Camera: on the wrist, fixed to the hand. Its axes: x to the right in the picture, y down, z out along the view.
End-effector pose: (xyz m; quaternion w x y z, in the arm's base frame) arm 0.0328 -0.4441 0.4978 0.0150 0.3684 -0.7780 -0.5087
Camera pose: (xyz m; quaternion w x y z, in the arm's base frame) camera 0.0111 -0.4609 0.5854 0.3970 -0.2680 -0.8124 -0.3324
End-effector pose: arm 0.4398 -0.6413 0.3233 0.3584 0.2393 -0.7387 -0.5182
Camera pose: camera 0.4807 -0.6379 0.4054 0.6461 -0.3299 -0.6807 -0.1022
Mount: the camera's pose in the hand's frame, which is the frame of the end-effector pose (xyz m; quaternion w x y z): -0.0051 0.0789 -0.0467 0.7084 0.0044 0.0379 0.7048
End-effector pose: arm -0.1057 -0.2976 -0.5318 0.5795 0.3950 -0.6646 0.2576
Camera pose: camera -0.1441 -0.2153 -0.5185 0.2524 -0.1958 -0.7261 0.6088
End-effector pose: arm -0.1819 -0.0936 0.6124 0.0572 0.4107 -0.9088 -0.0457
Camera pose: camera -0.2304 -0.0395 0.6685 0.1054 -0.3476 -0.9313 0.0275
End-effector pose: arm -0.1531 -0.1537 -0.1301 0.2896 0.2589 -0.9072 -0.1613
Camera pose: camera -0.1508 -0.0933 -0.0610 0.3521 -0.4486 -0.8149 0.1037
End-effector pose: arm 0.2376 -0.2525 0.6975 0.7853 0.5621 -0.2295 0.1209
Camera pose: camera 0.2083 -0.1816 0.7480 0.4773 0.2353 -0.5285 0.6614
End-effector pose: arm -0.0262 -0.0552 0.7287 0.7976 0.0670 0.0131 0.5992
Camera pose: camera -0.1076 -0.0343 0.6918 0.1419 0.0375 -0.0051 0.9892
